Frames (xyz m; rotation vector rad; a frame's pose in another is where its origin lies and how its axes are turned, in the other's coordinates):
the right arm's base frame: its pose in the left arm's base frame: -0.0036 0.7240 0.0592 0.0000 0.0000 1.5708
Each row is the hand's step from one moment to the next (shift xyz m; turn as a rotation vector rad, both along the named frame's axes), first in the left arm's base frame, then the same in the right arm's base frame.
Working: the left arm's base frame: its pose in the right arm's base frame: -0.7240 -0.0036 -0.0592 0.0000 0.0000 -1.5708

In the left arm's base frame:
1: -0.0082 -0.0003 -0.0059 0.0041 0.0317 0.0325
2: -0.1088 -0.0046 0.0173 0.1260 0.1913 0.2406
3: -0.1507 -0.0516 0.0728 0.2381 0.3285 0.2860
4: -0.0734 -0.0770 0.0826 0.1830 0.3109 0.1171
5: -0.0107 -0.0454 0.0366 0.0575 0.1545 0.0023
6: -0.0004 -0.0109 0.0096 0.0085 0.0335 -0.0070
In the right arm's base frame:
1: -0.0003 0.0082 -0.0059 0.0317 -0.0041 0.0325
2: -0.0046 0.1088 0.0173 0.1913 -0.1260 0.2406
3: -0.0516 0.1507 0.0728 0.3285 -0.2381 0.2860
4: -0.0770 0.0734 0.0826 0.3109 -0.1830 0.1171
5: -0.0454 0.0107 0.0366 0.1545 -0.0575 0.0023
6: -0.0109 0.0004 0.0096 0.0335 -0.0085 -0.0070

